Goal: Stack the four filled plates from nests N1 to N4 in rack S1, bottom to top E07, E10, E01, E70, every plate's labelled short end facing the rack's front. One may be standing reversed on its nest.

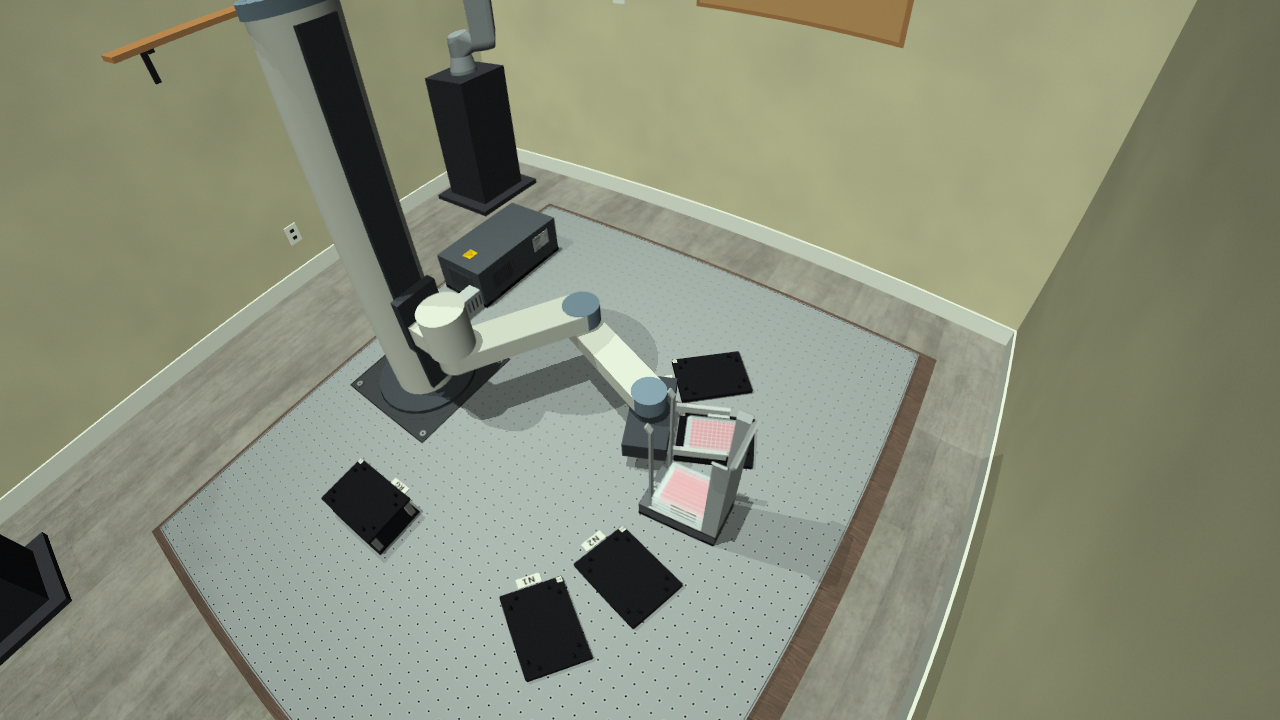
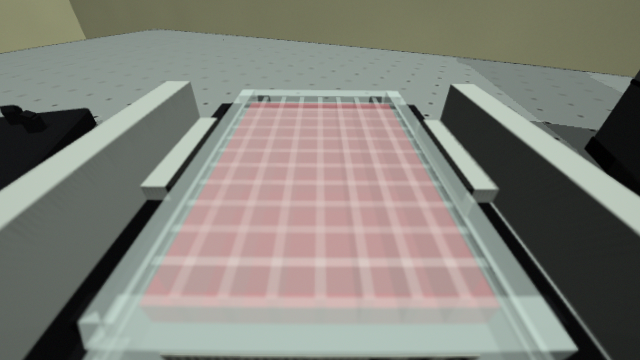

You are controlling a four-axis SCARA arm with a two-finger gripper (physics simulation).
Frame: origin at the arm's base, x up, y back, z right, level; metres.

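Seen in the pictures: gripper, fingertip midpoint: (image 1: 728, 434) (image 2: 320, 107); arm's base, origin of the base link: (image 1: 429, 375).
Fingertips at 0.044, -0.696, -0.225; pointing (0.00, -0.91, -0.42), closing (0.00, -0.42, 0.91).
Observation:
Offsets run from my fingertips to a thing's top centre, as dx, dy, dz. "spot": to the spot under its first point. Level surfaces: height alone.
My gripper (image 1: 709, 431) (image 2: 320, 107) is shut on a clear-framed plate @(-0.005, +0.022, +0.010) (image 1: 713, 436) (image 2: 320, 200) with a pink grid, one finger along each long side. The plate is level, at its black nest @(spot: -0.020, +0.077, -0.027) (image 2: 114, 255), behind rack S1; the nest's label is hidden. Rack S1 @(+0.260, -0.014, +0.180) (image 1: 726, 490) has a grey upright back and thin front posts and holds stacked pink plates @(+0.051, -0.021, +0.179) (image 1: 684, 490); their labels cannot be read. Nest N1 @(-0.010, +0.067, +0.522) (image 1: 546, 628) and nest N2 @(-0.010, +0.005, +0.357) (image 1: 628, 577) are bare. Another bare nest @(-0.010, +0.115, -0.137) (image 1: 712, 376) lies beyond the held plate.
A black block @(+0.038, +0.503, +0.557) (image 1: 366, 504) with a white tag lies at the left of the perforated floor plate @(dx -0.031) (image 1: 465, 537). A dark grey box @(spot: +0.083, +0.771, -0.141) (image 1: 498, 246) stands near the arm's column (image 1: 331, 205). The rack's upright back and posts stand close beside the gripper.

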